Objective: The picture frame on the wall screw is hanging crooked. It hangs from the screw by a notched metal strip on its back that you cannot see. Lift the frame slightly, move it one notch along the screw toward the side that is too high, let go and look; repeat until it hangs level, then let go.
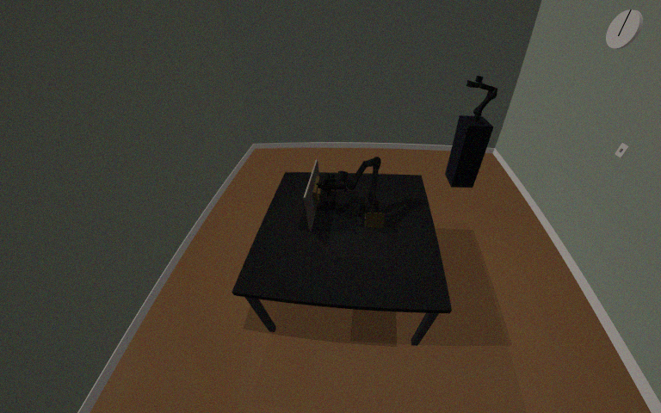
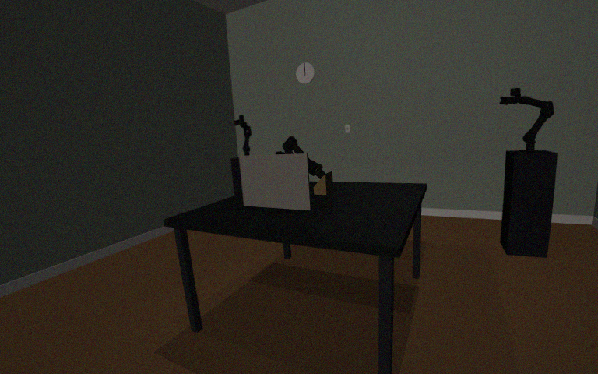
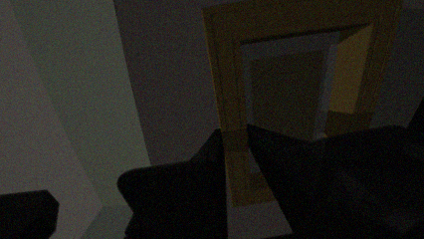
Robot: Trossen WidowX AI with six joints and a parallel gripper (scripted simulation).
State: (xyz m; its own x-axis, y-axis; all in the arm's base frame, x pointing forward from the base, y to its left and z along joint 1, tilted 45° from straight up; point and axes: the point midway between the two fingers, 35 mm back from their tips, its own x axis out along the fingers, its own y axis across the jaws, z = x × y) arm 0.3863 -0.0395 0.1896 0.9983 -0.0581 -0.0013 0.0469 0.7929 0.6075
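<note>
Now: gripper tip 1 cm short of the picture frame, 1 cm to the left of it and 5 cm above it. Also, from my gripper tip: wall panel (2 cm ahead, 1 cm to the left, 7 cm below).
</note>
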